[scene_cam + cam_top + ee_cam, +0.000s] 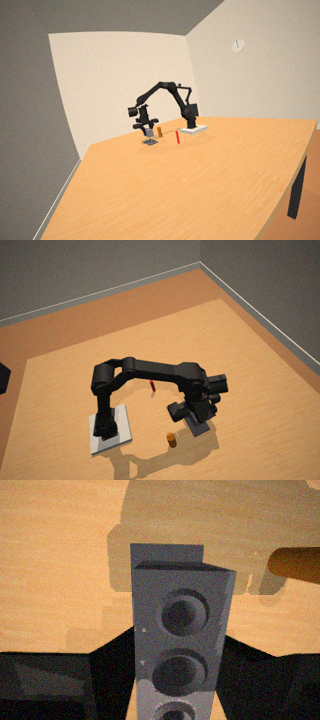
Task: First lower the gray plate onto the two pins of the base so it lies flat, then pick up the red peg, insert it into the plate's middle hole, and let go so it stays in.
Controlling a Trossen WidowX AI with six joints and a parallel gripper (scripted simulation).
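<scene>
The dark flat base is 50 mm below my gripper tip. From my gripper tip the other things lie so: orange cylinder 120 mm behind, 50 mm to the right, 20 mm below; red peg 200 mm to the left, 110 mm behind, 20 mm below; gray plate 30 mm above.
</scene>
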